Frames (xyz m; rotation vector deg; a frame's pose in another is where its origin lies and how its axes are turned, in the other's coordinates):
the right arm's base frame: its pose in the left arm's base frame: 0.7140 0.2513 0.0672 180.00 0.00 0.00
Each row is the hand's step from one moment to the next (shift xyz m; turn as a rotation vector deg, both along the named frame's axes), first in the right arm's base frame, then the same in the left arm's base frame.
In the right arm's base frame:
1: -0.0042 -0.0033 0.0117 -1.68 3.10 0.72
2: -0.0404 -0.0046 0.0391 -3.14 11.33 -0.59
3: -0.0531 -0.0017 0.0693 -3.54 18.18 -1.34
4: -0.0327 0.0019 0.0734 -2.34 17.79 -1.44
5: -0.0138 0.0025 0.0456 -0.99 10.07 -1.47
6: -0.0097 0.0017 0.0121 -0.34 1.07 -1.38
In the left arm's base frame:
1: -0.0042 0.0033 -0.0117 -1.68 -3.10 -0.72
2: -0.0404 0.0046 -0.0391 -3.14 -11.33 0.59
3: -0.0531 0.0017 -0.0693 -3.54 -18.18 1.34
4: -0.0327 -0.0019 -0.0734 -2.34 -17.79 1.44
5: -0.0138 -0.0025 -0.0456 -0.99 -10.07 1.47
6: -0.0097 -0.0017 -0.0121 -0.34 -1.07 1.38

